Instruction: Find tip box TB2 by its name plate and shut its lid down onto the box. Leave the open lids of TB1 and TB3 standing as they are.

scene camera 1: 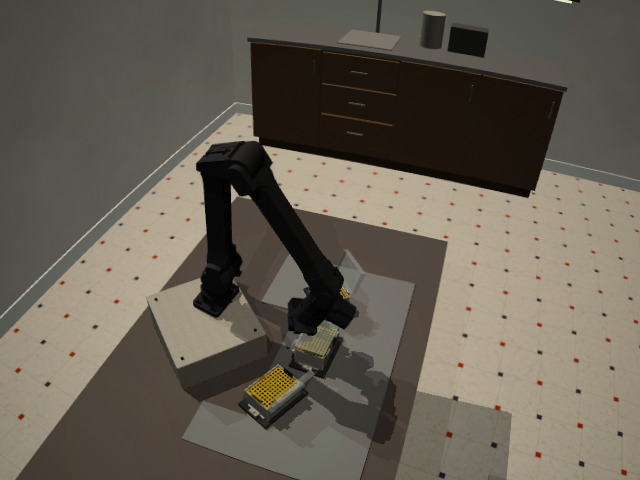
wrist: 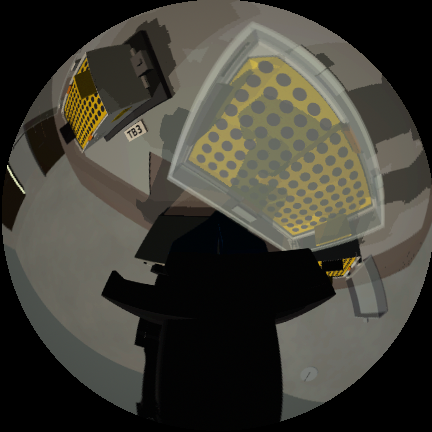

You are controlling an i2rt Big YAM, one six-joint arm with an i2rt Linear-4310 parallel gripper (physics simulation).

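The middle tip box, between TB1 and TB3, has a yellow rack under its clear lid. The lid covers the rack; whether it is fully seated I cannot tell. Its name plate is not readable. My gripper is shut and empty, close to the lid's near edge; its fingertips are hard to see. TB3, with its name plate, stands at the back, lid upright. The front box, TB1, has its lid open.
The boxes stand on a light grey mat over a brown floor area. The arm's base block is left of them. A dark cabinet stands at the far wall. My forearm partly hides TB3 in the scene view.
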